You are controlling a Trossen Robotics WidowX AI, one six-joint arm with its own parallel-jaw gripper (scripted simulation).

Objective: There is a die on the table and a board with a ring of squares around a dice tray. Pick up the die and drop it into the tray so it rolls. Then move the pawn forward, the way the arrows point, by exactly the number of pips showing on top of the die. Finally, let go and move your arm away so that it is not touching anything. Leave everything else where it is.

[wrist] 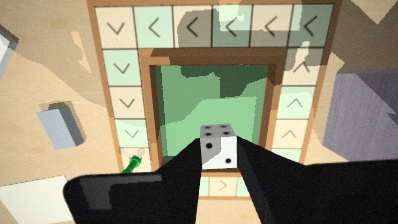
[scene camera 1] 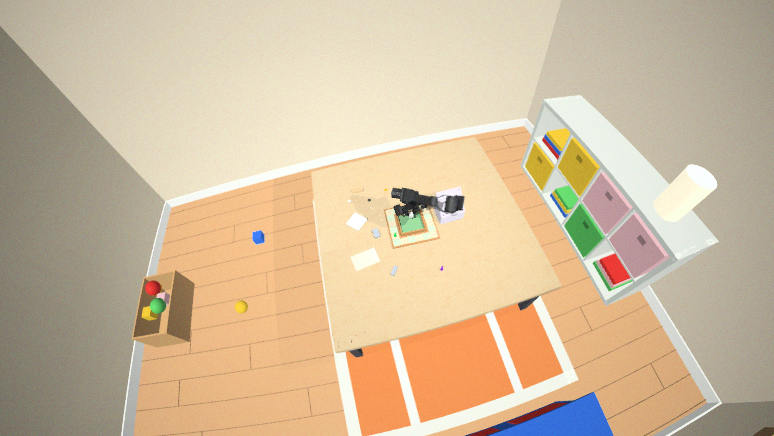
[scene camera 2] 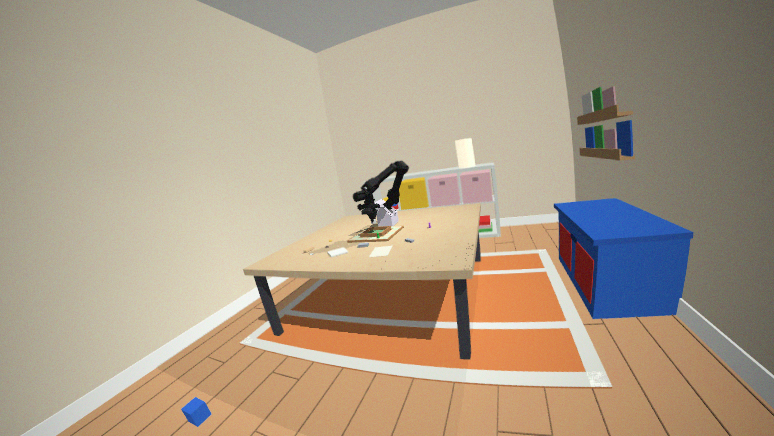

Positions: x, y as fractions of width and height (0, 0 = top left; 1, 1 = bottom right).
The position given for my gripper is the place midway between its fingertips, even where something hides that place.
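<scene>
Grey block (wrist: 0.15, 0.56). Green dice tray (wrist: 0.47, 0.43). White die (wrist: 0.55, 0.64) held in my gripper (wrist: 0.54, 0.64).
</scene>
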